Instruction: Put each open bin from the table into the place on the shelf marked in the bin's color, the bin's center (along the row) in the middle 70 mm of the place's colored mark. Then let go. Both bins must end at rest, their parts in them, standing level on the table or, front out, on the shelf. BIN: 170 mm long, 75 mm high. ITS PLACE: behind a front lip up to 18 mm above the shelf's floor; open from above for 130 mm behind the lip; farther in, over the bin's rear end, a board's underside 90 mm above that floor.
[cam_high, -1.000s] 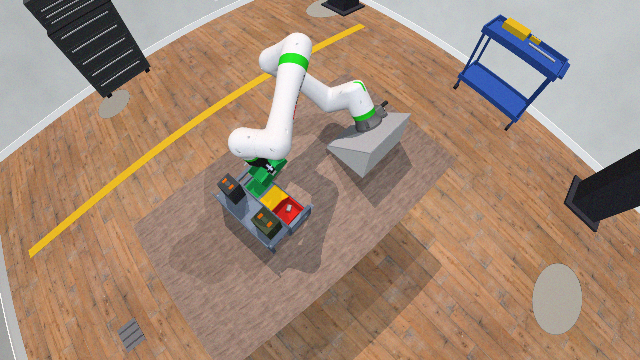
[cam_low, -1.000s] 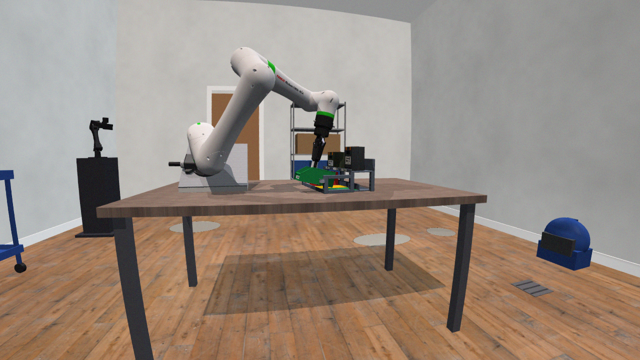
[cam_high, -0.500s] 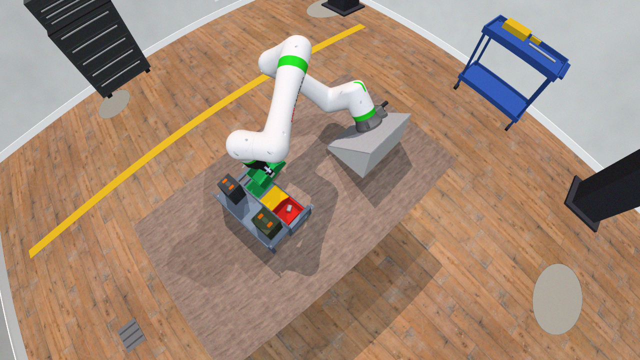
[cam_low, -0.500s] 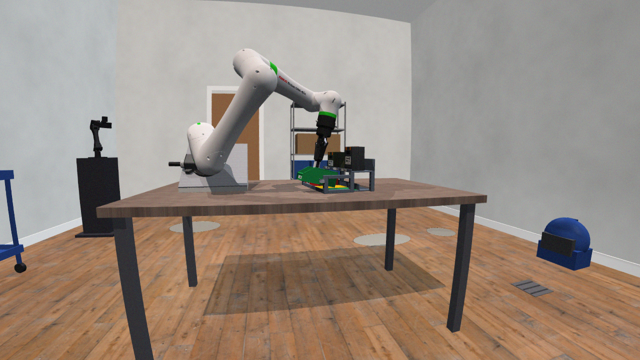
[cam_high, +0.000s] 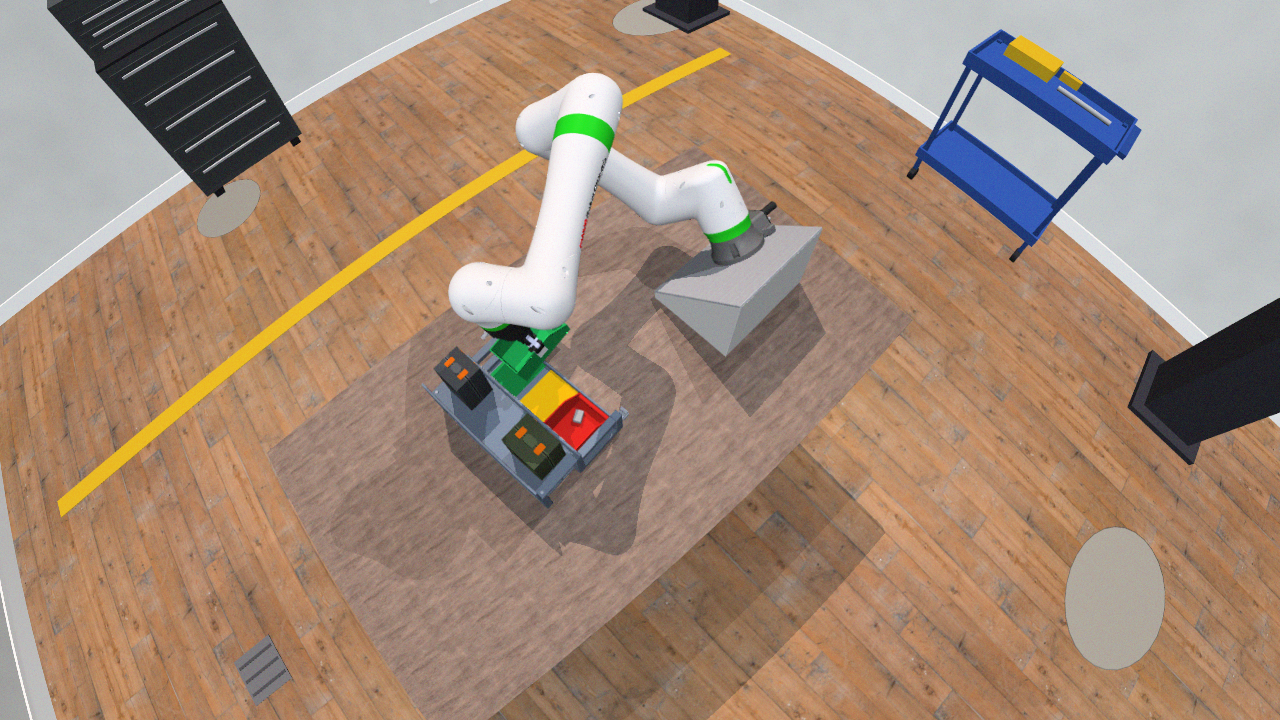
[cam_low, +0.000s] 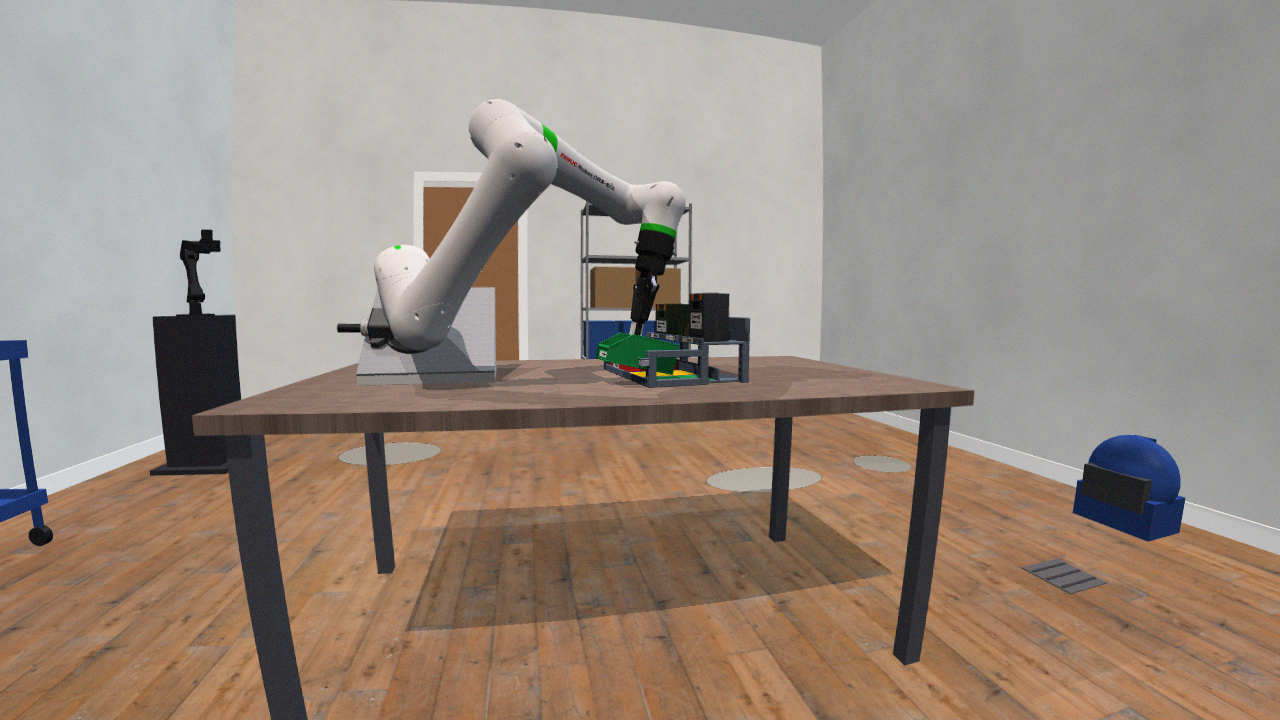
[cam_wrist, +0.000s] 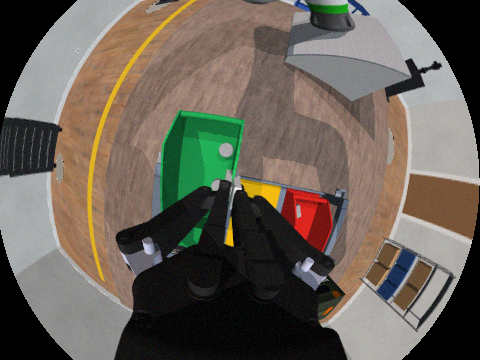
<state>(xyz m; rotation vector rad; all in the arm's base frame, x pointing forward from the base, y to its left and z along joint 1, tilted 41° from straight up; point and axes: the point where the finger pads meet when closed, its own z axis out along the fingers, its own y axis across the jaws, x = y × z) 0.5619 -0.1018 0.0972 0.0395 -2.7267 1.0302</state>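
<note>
Now: hand 10 mm past the green bin, 50 mm to the left of it and 40 mm above it. Also, from my hand: red bin: 70 mm ahead, 190 mm to the left, 70 mm below.
</note>
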